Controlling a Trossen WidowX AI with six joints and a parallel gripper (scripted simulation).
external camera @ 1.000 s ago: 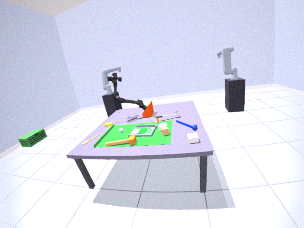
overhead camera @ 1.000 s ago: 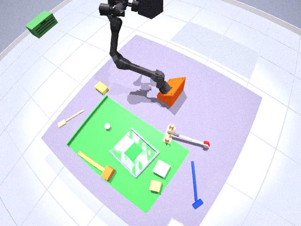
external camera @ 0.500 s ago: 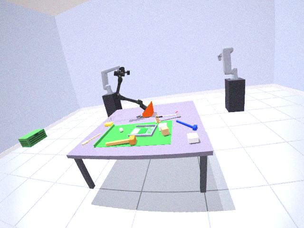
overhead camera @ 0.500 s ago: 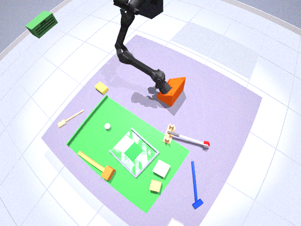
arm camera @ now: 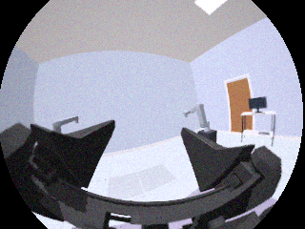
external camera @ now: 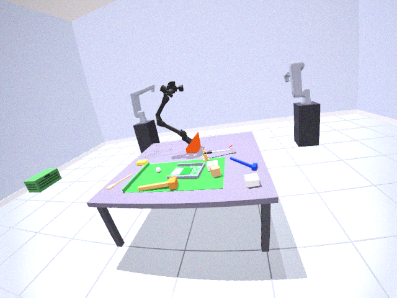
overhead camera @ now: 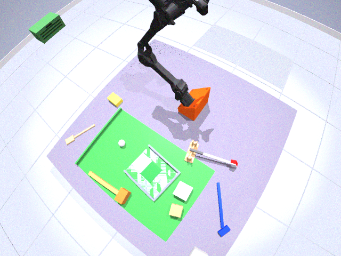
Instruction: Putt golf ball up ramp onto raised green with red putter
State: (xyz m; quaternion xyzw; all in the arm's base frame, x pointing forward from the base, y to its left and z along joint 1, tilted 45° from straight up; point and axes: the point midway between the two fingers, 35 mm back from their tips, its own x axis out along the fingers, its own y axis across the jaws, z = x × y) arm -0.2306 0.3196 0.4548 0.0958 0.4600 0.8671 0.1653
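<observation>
Now: gripper tip 37 cm short of the red putter, 40 cm to the right of it and 64 cm above it. Round my gripper tip: green mat: 69 cm ahead, 10 cm to the left, 68 cm below; then yellow block: 47 cm ahead, 37 cm to the right, 66 cm below; then white golf ball: 65 cm ahead, 9 cm to the right, 65 cm below.
</observation>
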